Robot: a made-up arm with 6 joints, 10 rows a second.
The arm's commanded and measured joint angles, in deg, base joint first. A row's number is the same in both.
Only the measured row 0 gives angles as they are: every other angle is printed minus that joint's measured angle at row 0.
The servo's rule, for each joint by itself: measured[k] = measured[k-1] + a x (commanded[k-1-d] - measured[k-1]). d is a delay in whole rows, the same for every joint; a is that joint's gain. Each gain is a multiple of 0.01, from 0.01 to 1. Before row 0 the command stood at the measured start. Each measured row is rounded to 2 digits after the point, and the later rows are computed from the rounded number. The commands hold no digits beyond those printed.
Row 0, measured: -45.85, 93.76, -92.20, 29.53, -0.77, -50.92
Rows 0 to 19, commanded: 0.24, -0.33, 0.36, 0.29, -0.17, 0.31; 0.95, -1.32, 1.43, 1.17, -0.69, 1.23; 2.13, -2.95, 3.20, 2.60, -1.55, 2.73; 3.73, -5.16, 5.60, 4.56, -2.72, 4.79; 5.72, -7.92, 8.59, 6.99, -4.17, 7.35; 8.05, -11.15, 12.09, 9.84, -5.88, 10.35; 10.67, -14.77, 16.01, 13.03, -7.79, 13.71; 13.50, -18.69, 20.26, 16.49, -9.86, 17.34; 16.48, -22.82, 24.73, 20.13, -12.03, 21.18; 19.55, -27.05, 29.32, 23.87, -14.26, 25.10; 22.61, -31.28, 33.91, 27.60, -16.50, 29.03; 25.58, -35.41, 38.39, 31.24, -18.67, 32.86; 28.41, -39.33, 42.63, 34.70, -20.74, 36.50; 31.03, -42.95, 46.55, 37.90, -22.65, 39.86; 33.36, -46.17, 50.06, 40.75, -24.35, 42.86; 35.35, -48.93, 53.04, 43.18, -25.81, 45.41; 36.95, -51.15, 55.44, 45.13, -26.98, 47.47; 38.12, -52.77, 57.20, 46.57, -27.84, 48.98; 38.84, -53.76, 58.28, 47.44, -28.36, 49.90; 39.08, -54.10, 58.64, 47.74, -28.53, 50.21
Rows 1 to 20, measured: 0.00, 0.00, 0.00, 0.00, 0.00, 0.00; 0.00, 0.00, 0.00, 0.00, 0.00, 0.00; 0.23, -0.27, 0.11, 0.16, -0.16, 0.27; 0.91, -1.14, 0.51, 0.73, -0.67, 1.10; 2.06, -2.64, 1.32, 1.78, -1.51, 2.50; 3.63, -4.73, 2.60, 3.34, -2.67, 4.47; 5.59, -7.38, 4.40, 5.38, -4.11, 6.95; 7.90, -10.51, 6.71, 7.88, -5.81, 9.87; 10.50, -14.05, 9.50, 10.76, -7.71, 13.17; 13.32, -17.90, 12.73, 13.97, -9.77, 16.76; 16.29, -21.98, 16.33, 17.42, -11.94, 20.56; 19.35, -26.19, 20.23, 21.03, -14.17, 24.46; 22.41, -30.41, 24.33, 24.71, -16.41, 28.39; 25.39, -34.56, 28.55, 28.37, -18.58, 32.23; 28.23, -38.52, 32.77, 31.91, -20.65, 35.90; 30.86, -42.20, 36.90, 35.26, -22.57, 39.31; 33.21, -45.50, 40.85, 38.33, -24.28, 42.36; 35.22, -48.35, 44.51, 41.05, -25.75, 44.98; 36.85, -50.67, 47.79, 43.33, -26.93, 47.12; 38.04, -52.41, 50.61, 45.14, -27.80, 48.72
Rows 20 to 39, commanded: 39.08, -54.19, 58.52, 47.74, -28.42, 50.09; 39.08, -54.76, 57.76, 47.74, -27.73, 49.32; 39.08, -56.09, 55.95, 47.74, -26.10, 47.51; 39.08, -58.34, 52.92, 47.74, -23.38, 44.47; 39.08, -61.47, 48.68, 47.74, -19.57, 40.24; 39.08, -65.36, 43.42, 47.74, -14.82, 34.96; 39.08, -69.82, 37.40, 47.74, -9.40, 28.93; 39.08, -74.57, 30.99, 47.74, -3.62, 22.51; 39.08, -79.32, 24.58, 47.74, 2.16, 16.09; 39.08, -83.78, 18.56, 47.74, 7.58, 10.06; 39.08, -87.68, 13.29, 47.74, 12.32, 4.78; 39.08, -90.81, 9.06, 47.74, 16.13, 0.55; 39.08, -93.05, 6.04, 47.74, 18.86, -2.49; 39.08, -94.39, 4.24, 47.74, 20.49, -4.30; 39.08, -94.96, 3.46, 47.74, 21.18, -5.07; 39.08, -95.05, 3.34, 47.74, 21.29, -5.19; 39.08, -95.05, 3.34, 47.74, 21.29, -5.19; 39.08, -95.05, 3.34, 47.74, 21.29, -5.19; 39.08, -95.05, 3.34, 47.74, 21.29, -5.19; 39.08, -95.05, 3.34, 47.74, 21.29, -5.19
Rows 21 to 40, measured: 38.79, -53.53, 52.91, 46.43, -28.34, 49.73; 39.06, -54.00, 54.63, 47.16, -28.52, 50.14; 39.08, -54.16, 55.80, 47.48, -28.42, 50.10; 39.08, -54.66, 56.39, 47.63, -27.76, 49.43; 39.08, -55.85, 56.26, 47.69, -26.17, 47.78; 39.08, -57.92, 55.26, 47.72, -23.49, 44.93; 39.08, -60.87, 53.29, 47.73, -19.73, 40.90; 39.08, -64.60, 50.33, 47.74, -15.02, 35.79; 39.08, -68.93, 46.45, 47.74, -9.62, 29.89; 39.08, -73.61, 41.81, 47.74, -3.86, 23.54; 39.08, -78.35, 36.64, 47.74, 1.92, 17.13; 39.08, -82.86, 31.22, 47.74, 7.35, 11.05; 39.08, -86.86, 25.84, 47.74, 12.12, 5.66; 39.08, -90.14, 20.81, 47.74, 15.97, 1.27; 39.08, -92.56, 16.38, 47.74, 18.74, -1.96; 39.08, -94.08, 12.74, 47.74, 20.42, -3.97; 39.08, -94.81, 9.96, 47.74, 21.15, -4.92; 39.08, -95.01, 7.97, 47.74, 21.28, -5.15; 39.08, -95.04, 6.58, 47.74, 21.29, -5.18; 39.08, -95.05, 5.61, 47.74, 21.29, -5.19
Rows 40 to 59, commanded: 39.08, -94.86, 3.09, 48.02, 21.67, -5.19; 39.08, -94.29, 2.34, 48.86, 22.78, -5.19; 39.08, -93.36, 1.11, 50.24, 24.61, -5.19; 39.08, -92.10, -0.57, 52.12, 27.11, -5.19; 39.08, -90.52, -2.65, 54.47, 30.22, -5.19; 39.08, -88.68, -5.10, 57.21, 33.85, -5.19; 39.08, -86.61, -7.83, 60.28, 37.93, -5.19; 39.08, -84.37, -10.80, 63.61, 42.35, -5.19; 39.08, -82.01, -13.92, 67.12, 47.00, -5.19; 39.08, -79.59, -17.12, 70.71, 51.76, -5.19; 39.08, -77.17, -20.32, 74.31, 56.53, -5.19; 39.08, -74.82, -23.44, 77.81, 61.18, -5.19; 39.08, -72.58, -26.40, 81.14, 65.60, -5.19; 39.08, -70.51, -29.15, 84.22, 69.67, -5.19; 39.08, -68.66, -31.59, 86.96, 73.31, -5.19; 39.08, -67.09, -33.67, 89.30, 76.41, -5.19; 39.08, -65.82, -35.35, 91.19, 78.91, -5.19; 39.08, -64.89, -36.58, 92.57, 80.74, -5.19; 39.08, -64.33, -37.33, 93.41, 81.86, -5.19; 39.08, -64.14, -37.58, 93.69, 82.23, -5.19
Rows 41 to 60, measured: 39.08, -95.05, 4.93, 47.74, 21.29, -5.19; 39.08, -95.05, 4.45, 47.74, 21.29, -5.19; 39.08, -94.89, 4.04, 47.90, 21.65, -5.19; 39.08, -94.39, 3.53, 48.44, 22.73, -5.19; 39.08, -93.54, 2.80, 49.45, 24.53, -5.19; 39.08, -92.34, 1.79, 50.95, 27.01, -5.19; 39.08, -90.83, 0.46, 52.92, 30.09, -5.19; 39.08, -89.05, -1.21, 55.32, 33.70, -5.19; 39.08, -87.02, -3.20, 58.10, 37.76, -5.19; 39.08, -84.82, -5.48, 61.19, 42.17, -5.19; 39.08, -82.49, -8.01, 64.51, 46.81, -5.19; 39.08, -80.08, -10.74, 67.98, 51.56, -5.19; 39.08, -77.66, -13.61, 71.52, 56.33, -5.19; 39.08, -75.30, -16.56, 75.04, 60.99, -5.19; 39.08, -73.04, -19.51, 78.46, 65.42, -5.19; 39.08, -70.94, -22.40, 81.69, 69.50, -5.19; 39.08, -69.05, -25.16, 84.64, 73.16, -5.19; 39.08, -67.42, -27.71, 87.25, 76.28, -5.19; 39.08, -66.09, -30.00, 89.46, 78.80, -5.19; 39.08, -65.09, -31.97, 91.20, 80.66, -5.19
